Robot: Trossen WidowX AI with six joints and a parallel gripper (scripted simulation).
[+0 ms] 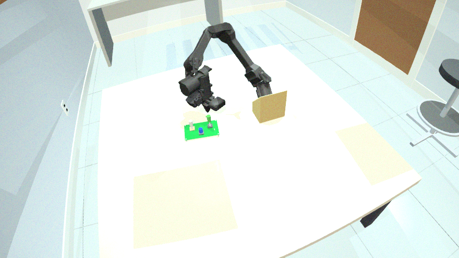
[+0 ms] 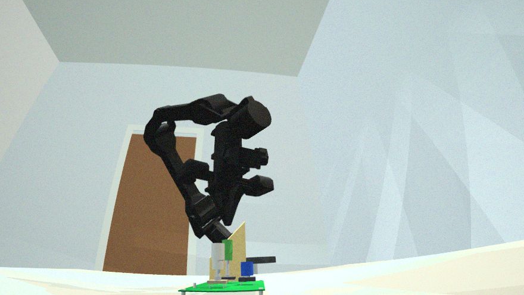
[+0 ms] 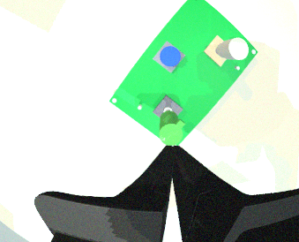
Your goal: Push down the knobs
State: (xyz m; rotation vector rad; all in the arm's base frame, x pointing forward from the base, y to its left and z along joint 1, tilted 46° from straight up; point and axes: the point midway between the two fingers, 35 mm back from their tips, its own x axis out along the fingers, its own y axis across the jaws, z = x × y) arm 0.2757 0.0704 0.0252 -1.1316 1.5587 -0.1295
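Now: the green knob 40 mm below my gripper tip. Also, from my gripper tip: grey-white knob 90 mm ahead, 60 mm below, 10 mm to the right.
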